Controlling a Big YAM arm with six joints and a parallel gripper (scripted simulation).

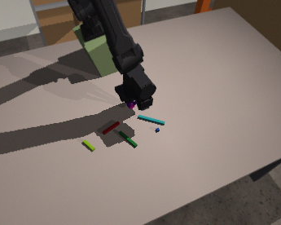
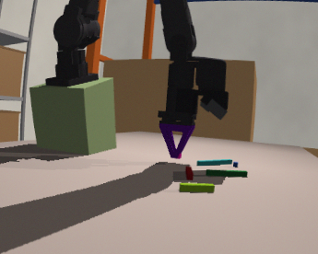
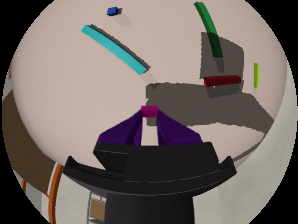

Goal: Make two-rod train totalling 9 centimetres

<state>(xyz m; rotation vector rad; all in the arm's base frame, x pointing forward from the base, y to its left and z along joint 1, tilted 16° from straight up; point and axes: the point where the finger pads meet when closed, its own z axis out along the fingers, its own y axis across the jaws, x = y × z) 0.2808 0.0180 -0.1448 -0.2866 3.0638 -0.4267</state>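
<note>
Now: the magenta rod 1 cm ahead of my hand. Round my hand: red rod 7 cm ahead, 9 cm to the right, 2 cm below; then turquoise rod 8 cm ahead, 6 cm to the left, 2 cm below; then green rod 13 cm ahead, 5 cm to the right, 2 cm below.
</note>
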